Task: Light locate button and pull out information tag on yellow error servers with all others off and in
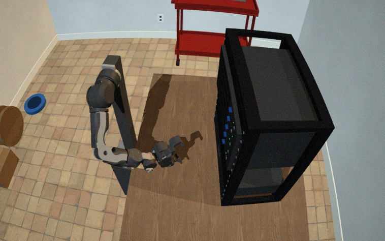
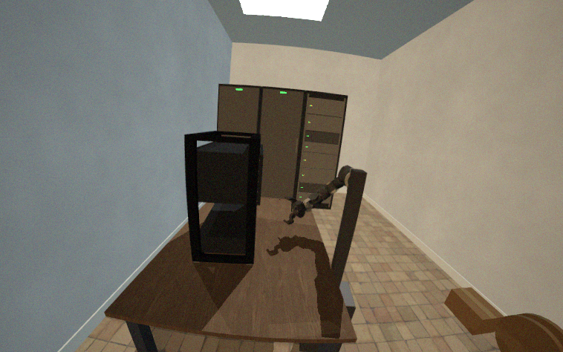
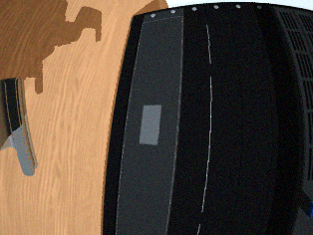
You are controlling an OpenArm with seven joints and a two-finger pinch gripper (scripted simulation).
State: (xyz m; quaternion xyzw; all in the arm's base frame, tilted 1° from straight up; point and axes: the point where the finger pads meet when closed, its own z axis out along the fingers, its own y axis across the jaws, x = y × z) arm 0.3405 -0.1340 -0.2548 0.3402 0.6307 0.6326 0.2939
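Now: the grey locate button 180 mm ahead of my hand, 120 mm to the right of it and 170 mm above it. Also, from my hand: information tag: 200 mm ahead, 40 mm to the right, 170 mm above.
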